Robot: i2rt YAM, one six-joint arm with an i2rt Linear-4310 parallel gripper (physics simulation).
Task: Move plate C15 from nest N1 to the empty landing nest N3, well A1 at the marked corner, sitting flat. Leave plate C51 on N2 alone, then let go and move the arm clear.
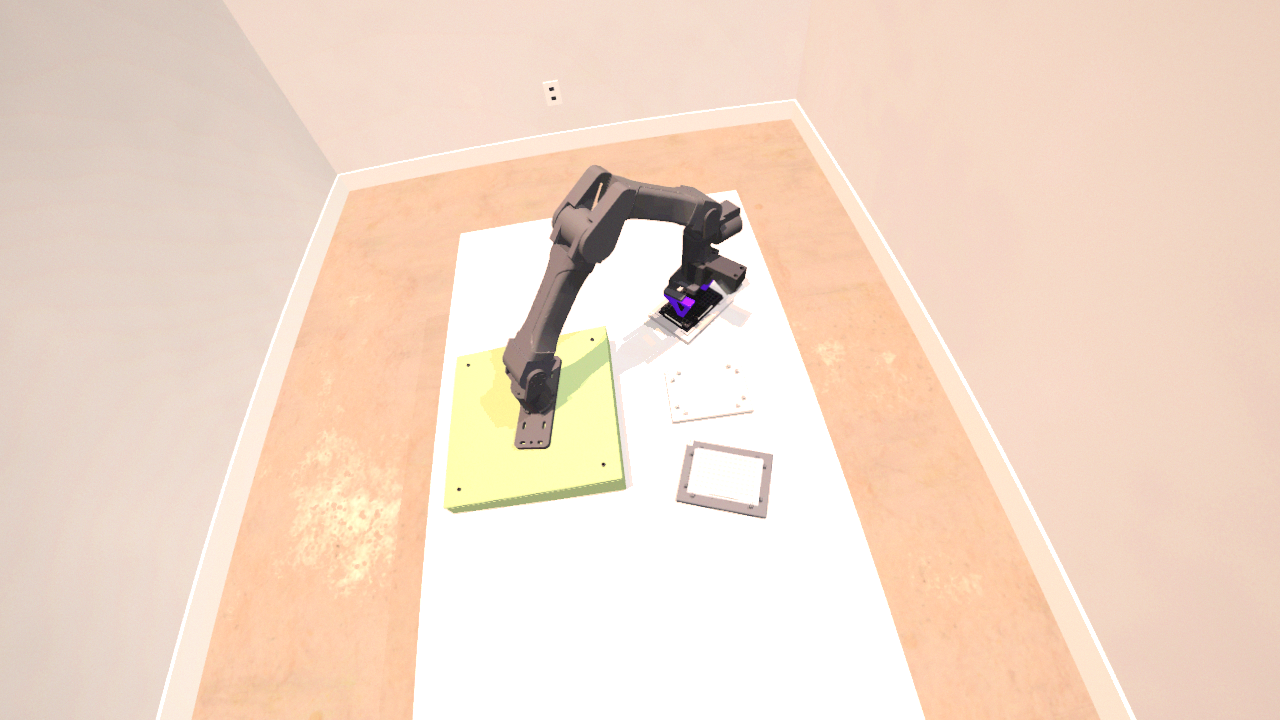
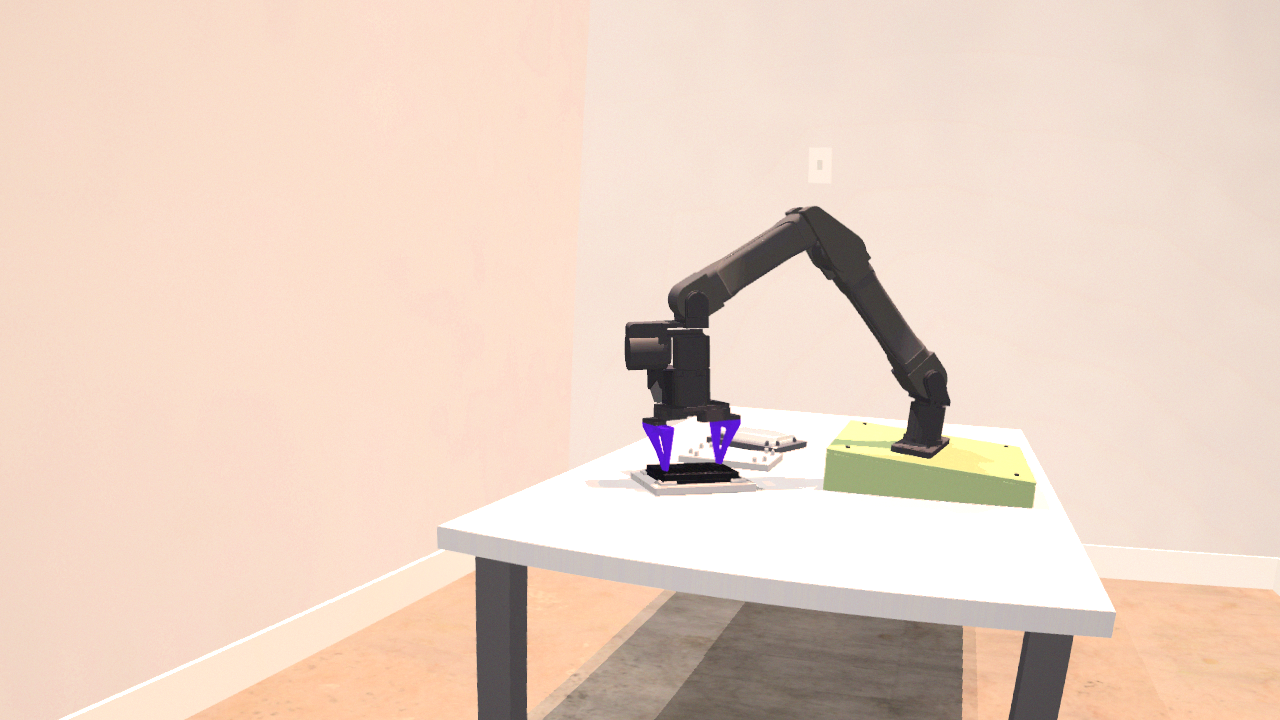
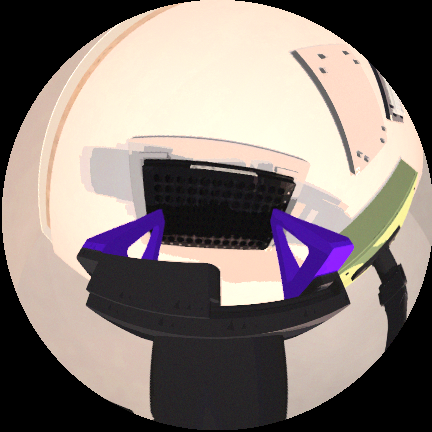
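Observation:
A black well plate [image 1: 706,309] [image 2: 693,474] [image 3: 215,187] sits on a light nest [image 1: 687,337] [image 2: 662,488] at the far end of the row. My gripper [image 1: 694,301] [image 2: 691,465] [image 3: 217,214] is open over this plate, its purple fingertips close to the plate's top. I cannot tell whether they straddle its edges. A light nest with small pins [image 1: 707,394] [image 2: 733,461] [image 3: 345,90] is empty in the middle. A white plate [image 1: 726,474] [image 2: 760,437] sits on a dark grey nest [image 1: 716,508] [image 2: 789,444]. Plate names, nest names and the corner mark are not readable.
The arm's base stands on a yellow-green block [image 1: 483,447] [image 2: 930,476] [image 3: 375,215] beside the row of nests. The white table's edge [image 2: 769,591] runs beyond the black plate's nest. The arm arches over the table between the block and the black plate.

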